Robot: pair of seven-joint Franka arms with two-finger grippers.
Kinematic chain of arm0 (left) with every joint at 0, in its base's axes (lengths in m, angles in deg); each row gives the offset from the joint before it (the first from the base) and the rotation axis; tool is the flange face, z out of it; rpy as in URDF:
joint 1: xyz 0 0 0.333 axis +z
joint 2: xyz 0 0 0 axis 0.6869 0.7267 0
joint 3: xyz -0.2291 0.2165 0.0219 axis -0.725 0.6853 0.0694
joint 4: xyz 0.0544 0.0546 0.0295 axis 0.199 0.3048 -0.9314
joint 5: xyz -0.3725 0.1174 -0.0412 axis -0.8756 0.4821 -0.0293
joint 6: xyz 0 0 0 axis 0.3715 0.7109 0.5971
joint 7: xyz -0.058 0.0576 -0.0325 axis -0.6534 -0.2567 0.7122
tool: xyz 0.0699 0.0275 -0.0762 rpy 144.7 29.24 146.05
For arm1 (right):
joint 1: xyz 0 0 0.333 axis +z
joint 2: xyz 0 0 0 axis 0.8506 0.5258 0
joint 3: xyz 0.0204 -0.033 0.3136 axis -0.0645 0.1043 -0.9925
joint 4: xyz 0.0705 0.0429 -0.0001 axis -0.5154 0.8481 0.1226
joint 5: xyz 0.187 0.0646 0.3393 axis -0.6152 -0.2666 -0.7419
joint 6: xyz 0 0 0 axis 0.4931 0.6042 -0.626
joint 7: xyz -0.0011 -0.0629 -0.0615 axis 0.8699 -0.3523 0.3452
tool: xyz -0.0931 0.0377 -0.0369 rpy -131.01 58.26 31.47
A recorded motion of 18 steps. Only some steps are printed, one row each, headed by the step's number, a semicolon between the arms.
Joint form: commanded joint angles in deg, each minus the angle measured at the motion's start. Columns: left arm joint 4, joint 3, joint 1, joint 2, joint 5, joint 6, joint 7; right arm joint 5, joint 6, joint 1, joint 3, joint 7, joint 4, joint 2.
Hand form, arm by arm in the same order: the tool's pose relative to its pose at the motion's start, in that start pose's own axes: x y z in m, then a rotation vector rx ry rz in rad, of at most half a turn. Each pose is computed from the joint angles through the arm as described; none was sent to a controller.
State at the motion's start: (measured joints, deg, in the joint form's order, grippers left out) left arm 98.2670 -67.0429 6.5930 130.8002 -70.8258 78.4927 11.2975; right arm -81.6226 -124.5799 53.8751 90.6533 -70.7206 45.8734 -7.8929
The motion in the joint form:
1: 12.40 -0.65 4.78 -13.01 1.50 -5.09 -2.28; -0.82 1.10 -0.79 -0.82 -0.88 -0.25 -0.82
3: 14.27 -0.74 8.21 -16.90 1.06 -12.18 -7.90; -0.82 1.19 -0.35 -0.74 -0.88 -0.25 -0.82
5: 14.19 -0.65 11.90 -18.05 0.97 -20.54 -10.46; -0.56 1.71 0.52 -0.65 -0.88 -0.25 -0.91
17: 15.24 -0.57 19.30 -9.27 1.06 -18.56 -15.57; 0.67 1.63 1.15 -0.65 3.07 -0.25 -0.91
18: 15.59 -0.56 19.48 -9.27 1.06 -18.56 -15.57; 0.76 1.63 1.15 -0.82 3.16 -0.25 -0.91
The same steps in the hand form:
1: -0.0125 -0.0668 -0.0626 0.0541 -0.0687 -0.0196; -0.0078 -0.0019 -0.0071 0.0135 -0.0016 0.0112
3: -0.0140 -0.1114 -0.0847 0.0851 -0.1572 0.0109; -0.0082 -0.0052 -0.0068 0.0126 -0.0034 0.0049
5: -0.0189 -0.1594 -0.0887 0.1230 -0.2808 -0.0152; -0.0104 -0.0116 -0.0065 0.0057 -0.0109 -0.0077
17: -0.0509 -0.2503 0.0097 0.1391 -0.4255 -0.0485; -0.0105 -0.0146 -0.0064 -0.0164 -0.0085 -0.0828
18: -0.0534 -0.2526 0.0115 0.1397 -0.4317 -0.0517; -0.0106 -0.0160 -0.0064 -0.0184 -0.0085 -0.0870

